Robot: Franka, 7 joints.
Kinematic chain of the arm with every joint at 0, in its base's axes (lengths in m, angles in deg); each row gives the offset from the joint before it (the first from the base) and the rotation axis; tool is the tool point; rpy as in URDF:
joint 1: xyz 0 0 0.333 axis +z
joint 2: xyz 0 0 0 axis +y
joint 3: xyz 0 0 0.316 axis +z
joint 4: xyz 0.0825 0 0 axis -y
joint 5: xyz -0.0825 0 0.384 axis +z
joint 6: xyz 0 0 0 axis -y
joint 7: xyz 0.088 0 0 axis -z
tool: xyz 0 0 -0.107 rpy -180 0 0
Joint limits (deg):
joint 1: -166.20..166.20
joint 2: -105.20..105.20
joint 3: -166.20..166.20
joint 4: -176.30..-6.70
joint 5: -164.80..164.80
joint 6: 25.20..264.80
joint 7: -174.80..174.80
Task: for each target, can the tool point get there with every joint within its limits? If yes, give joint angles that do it. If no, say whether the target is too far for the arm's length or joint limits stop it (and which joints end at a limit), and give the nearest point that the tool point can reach.
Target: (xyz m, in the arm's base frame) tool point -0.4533 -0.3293 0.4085
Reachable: yes | joints -46.63 -58.29 -81.03 -127.09 -116.12 111.46 38.33
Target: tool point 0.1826 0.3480 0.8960
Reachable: yes | joints -102.14 -58.87 -2.08 -35.36 -121.98 240.76 148.08
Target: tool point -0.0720 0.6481 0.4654
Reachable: yes | joints 127.56 16.65 -30.28 -110.98 29.05 178.83 81.95
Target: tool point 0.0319 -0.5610 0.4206
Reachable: yes | joints -20.57 23.91 -59.44 -122.56 -108.10 81.23 2.05
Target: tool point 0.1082 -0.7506 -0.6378
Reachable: no: too far | nearest point 0.0788 -0.5469 -0.2875 | short by 0.406 m
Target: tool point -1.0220 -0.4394 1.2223
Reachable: no: too far | nearest point -0.6156 -0.2647 0.8687 | short by 0.566 m
